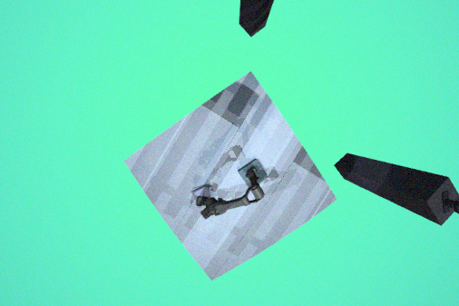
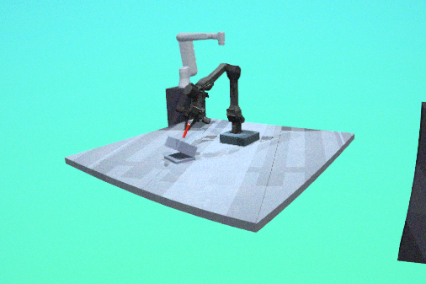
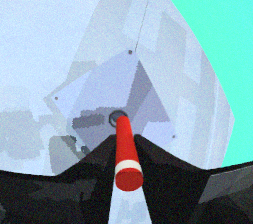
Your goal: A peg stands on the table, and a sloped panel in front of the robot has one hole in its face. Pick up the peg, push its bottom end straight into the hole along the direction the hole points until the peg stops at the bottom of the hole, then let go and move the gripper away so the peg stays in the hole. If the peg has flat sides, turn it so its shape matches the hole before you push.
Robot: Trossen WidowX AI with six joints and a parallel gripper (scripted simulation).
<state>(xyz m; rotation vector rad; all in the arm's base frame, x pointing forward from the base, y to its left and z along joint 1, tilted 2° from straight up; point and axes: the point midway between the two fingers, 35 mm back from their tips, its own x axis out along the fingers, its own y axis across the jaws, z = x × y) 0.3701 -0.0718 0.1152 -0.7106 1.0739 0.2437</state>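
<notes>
Right now my gripper tip is 4 cm short of the sloped grey panel, 2 cm to the left of it and 8 cm above it. Also, from my gripper tip: flat base plate 5 cm ahead, 2 cm to the right, 14 cm below; red peg 1 cm behind, 1 cm above.
</notes>
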